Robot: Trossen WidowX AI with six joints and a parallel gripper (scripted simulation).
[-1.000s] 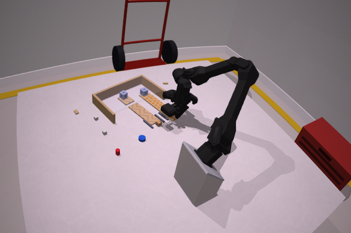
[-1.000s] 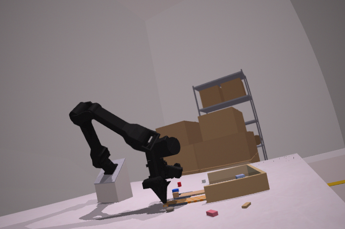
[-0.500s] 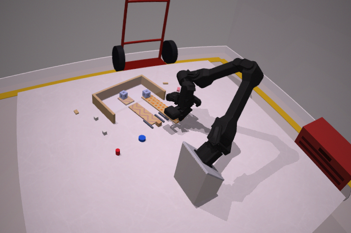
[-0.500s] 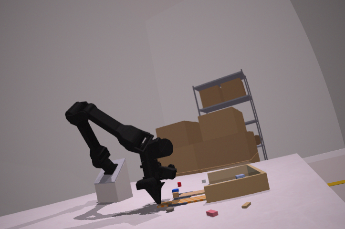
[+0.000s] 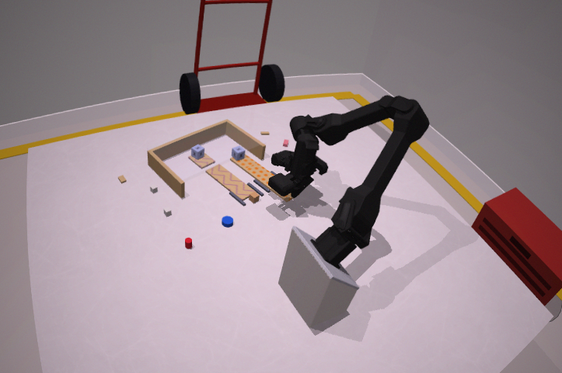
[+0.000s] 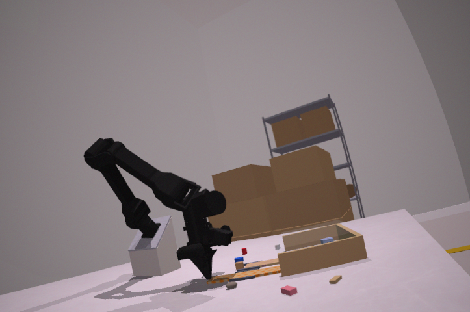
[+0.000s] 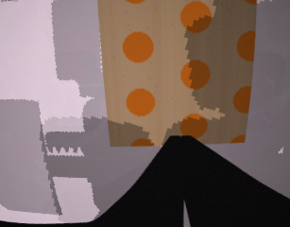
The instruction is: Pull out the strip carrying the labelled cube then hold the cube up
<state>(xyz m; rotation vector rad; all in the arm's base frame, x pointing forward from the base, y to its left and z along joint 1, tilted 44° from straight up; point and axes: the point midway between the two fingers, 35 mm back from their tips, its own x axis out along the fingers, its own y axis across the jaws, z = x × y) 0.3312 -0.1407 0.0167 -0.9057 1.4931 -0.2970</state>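
The orange dotted strip is 110 mm ahead of my gripper tip and 50 mm to the left of it. The rest, counted from my gripper tip: blue disc (40 mm behind, 220 mm to the left); brown block (20 mm ahead, 110 mm to the left); pebble (110 mm ahead, 50 mm to the right).
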